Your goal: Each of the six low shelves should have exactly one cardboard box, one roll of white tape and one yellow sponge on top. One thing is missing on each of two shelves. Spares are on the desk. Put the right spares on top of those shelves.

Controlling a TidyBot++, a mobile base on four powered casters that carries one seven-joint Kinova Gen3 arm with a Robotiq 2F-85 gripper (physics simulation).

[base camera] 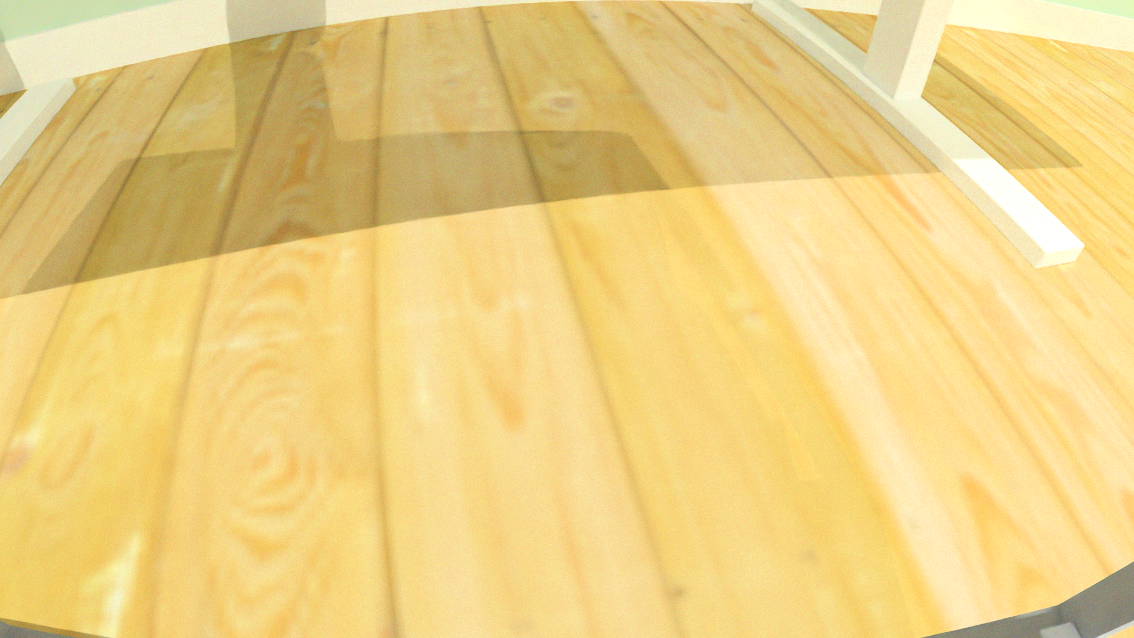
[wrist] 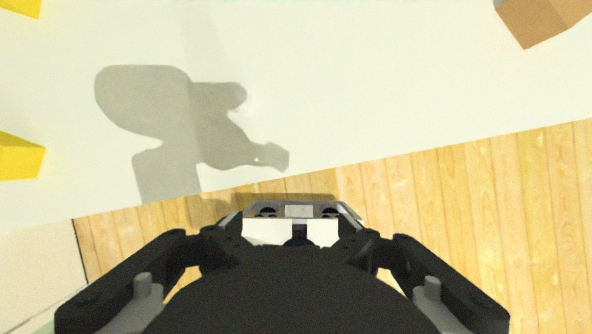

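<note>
The white desk fills the upper part of the wrist view, seen from above. Two yellow sponges are cut off by the left edge. A cardboard box shows partly at the top right. A faint white shape, which looks like a roll of white tape, lies beside the arm's shadow. My gripper is open and empty; in the wrist view its fingertips are below the desk's front edge, apart from the spares. The low shelves cannot be made out in either view.
White desk feet stand on the wooden floor at the right and far left of the base camera view, with an upright leg on the right foot. A pale panel shows at the lower left of the wrist view.
</note>
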